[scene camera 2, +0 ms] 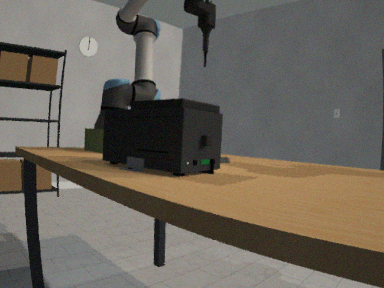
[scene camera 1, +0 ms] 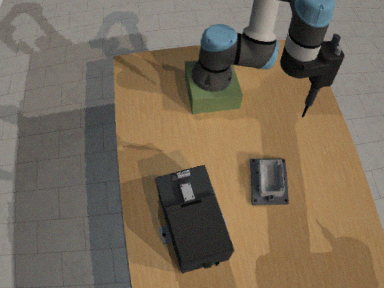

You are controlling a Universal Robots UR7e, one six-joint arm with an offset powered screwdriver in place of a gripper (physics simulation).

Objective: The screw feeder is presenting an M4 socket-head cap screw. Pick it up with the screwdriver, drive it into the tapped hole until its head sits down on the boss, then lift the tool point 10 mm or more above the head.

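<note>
My screwdriver [scene camera 1: 303, 116] [scene camera 2: 204, 65] hangs with its thin dark bit pointing down, high above the table, to the upper right of the grey part in scene camera 1. Whether a screw is on its tip is too small to tell. The black screw feeder [scene camera 1: 200, 230] [scene camera 2: 150, 135] stands on the table, well away from the tool. A light plate [scene camera 1: 187, 192] lies on its top near the end facing the robot base; no screw can be made out there. The grey open-topped box part [scene camera 1: 271, 177] sits on a dark base plate [scene camera 1: 255, 195]. Its tapped hole and boss cannot be made out clearly.
The green robot base block [scene camera 1: 215, 102] [scene camera 2: 93, 139] stands at the back of the wooden table [scene camera 1: 145, 115] [scene camera 2: 300, 200]. A small grey bracket [scene camera 1: 164, 234] [scene camera 2: 135, 163] is beside the feeder. A shelf rack [scene camera 2: 59, 120] with cartons stands behind.
</note>
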